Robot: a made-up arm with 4 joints.
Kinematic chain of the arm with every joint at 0, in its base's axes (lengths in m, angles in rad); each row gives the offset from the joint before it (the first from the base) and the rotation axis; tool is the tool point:
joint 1: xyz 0 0 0.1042 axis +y
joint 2: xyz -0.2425 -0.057 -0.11 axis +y
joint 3: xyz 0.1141 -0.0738 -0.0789 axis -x
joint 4: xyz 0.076 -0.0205 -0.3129 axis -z
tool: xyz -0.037 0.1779 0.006
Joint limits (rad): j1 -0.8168..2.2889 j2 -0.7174..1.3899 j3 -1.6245..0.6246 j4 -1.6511..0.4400
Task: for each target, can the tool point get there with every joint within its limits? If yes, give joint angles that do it. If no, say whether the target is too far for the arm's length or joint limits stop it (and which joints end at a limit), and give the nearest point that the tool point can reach.
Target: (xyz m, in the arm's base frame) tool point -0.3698 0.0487 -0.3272
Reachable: yes | joints -0.0794 0.5632 -0.4806 -1.0120
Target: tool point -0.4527 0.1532 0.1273
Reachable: yes | joints 0.9247 0.4444 -0.7388 -0.6060
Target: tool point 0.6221 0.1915 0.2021
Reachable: no: joint limits stop it (at a limit: joint 1, joint 4) | nearest point 0.3148 0.0331 0.0502 | short by 0.378 m
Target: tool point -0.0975 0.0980 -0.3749
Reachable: yes | joints -0.4355 0.2006 -0.9598 -1.4693
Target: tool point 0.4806 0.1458 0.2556
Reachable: no: joint limits stop it (at a limit: joint 1, joint 2, joint 4) | nearest point 0.2985 0.0432 0.0706 | short by 0.279 m
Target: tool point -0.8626 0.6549 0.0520
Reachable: no: too far | nearest point -0.5759 0.1755 0.0694 | short by 0.559 m
